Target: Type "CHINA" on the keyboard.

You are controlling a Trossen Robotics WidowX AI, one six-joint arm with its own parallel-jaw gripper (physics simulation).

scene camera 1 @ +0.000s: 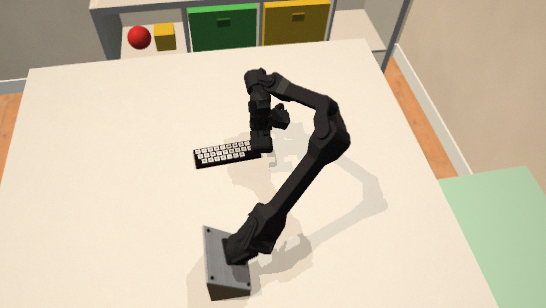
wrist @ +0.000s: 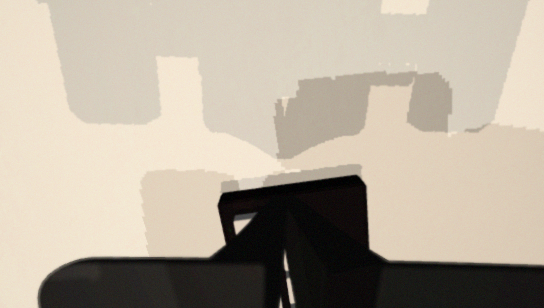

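Where they show: gripper, fingertip midpoint: (wrist: pixel 283 206); arm's base at its link origin: (scene camera 1: pixel 233 252).
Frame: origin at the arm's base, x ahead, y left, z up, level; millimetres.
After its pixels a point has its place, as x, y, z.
A small black keyboard (scene camera 1: pixel 223 154) {341, -37, -66} (wrist: pixel 350 212) {321, -136, -69} with rows of white keys lies flat on the pale table, slightly slanted. The letters on its keys are too small to read in the scene view. My gripper (scene camera 1: pixel 262 147) {350, -152, -53} (wrist: pixel 283 206) {350, -152, -53} is shut and empty, pointing down over the keyboard's right end, and it hides the keys there. In the wrist view the shut fingers cover most of the keyboard; its dark end shows around the tips, with part of a white key left of them. Whether the tips touch a key is hidden.
The arm's grey base plate (scene camera 1: pixel 218 257) {-19, 38, 37} stands at the table's front. A shelf unit (scene camera 1: pixel 106 35) behind the table (scene camera 1: pixel 100 175) {356, 333, -81} holds a red ball (scene camera 1: pixel 139 37), a yellow block (scene camera 1: pixel 164 37), a green bin (scene camera 1: pixel 222 30) and a yellow bin (scene camera 1: pixel 296 25). A pale green surface (scene camera 1: pixel 500 220) is at the right.
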